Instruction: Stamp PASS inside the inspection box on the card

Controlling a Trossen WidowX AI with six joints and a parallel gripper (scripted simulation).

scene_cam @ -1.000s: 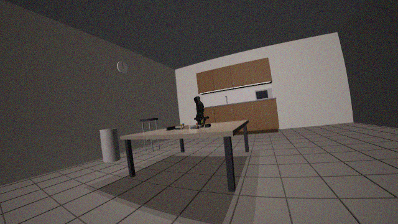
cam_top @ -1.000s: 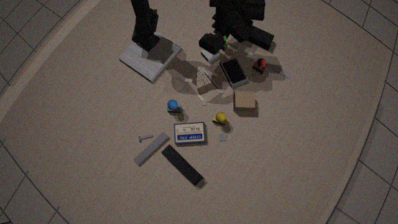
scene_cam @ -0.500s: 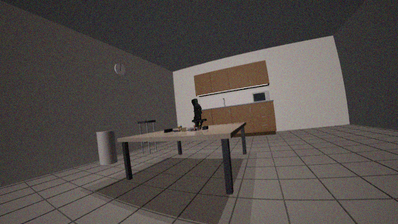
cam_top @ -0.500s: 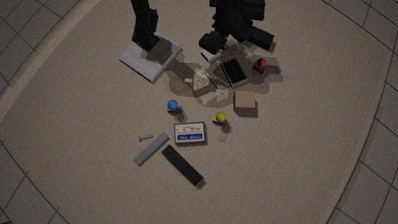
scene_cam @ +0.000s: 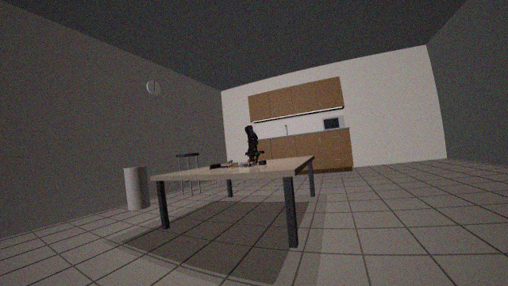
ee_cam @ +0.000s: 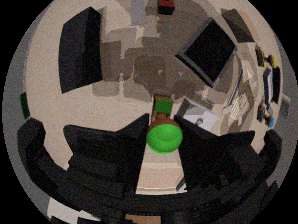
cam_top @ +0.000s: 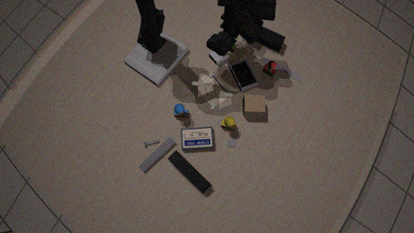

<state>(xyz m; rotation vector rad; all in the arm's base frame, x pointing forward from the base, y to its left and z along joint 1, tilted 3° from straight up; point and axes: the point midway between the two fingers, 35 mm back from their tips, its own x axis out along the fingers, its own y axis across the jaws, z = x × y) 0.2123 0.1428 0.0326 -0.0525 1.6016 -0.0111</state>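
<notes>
Right now my gripper tip is 10 mm past the grey block, 50 mm to the left of it and 10 mm above it. Also, from my gripper tip: black ink pad 90 mm ahead, 60 mm to the right, 20 mm below; green-knobbed stamp right at my gripper tip; black block 80 mm ahead, 110 mm to the left, 10 mm below.
</notes>
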